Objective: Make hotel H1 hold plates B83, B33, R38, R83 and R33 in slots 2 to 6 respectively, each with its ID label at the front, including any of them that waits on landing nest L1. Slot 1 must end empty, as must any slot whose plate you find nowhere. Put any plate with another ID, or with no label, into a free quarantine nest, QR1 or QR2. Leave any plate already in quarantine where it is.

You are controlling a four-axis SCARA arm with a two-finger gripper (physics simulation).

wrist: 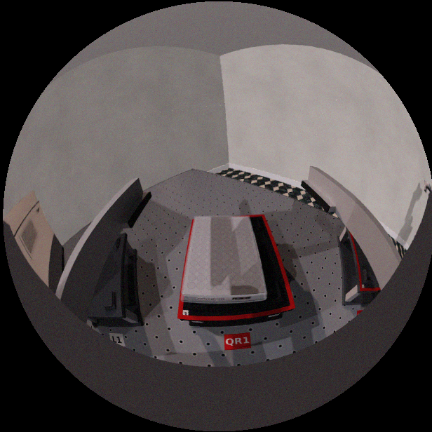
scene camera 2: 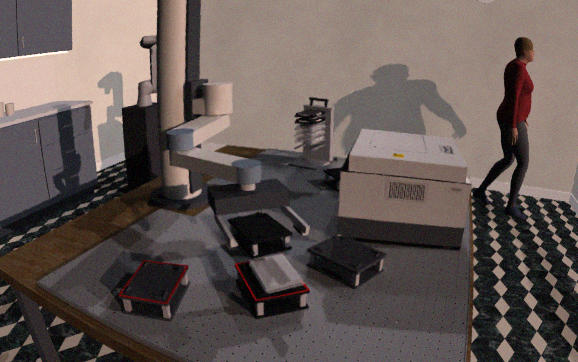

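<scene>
A pale plate lies off-centre and slightly turned on red-rimmed nest QR1. Its front-edge label is too small to read. My gripper is wide open and empty, set back from QR1 and higher than the plate. In the scene view it is above and around an unlabelled black nest. Nest L1 shows no plate. Nest QR2 shows no plate and is partly hidden by a finger in the wrist view. The hotel stands at the back; its slot contents are unclear.
A large white instrument stands beyond L1 at the table's right side. The arm's column rises at the back left. A person in red walks on the floor beyond the table.
</scene>
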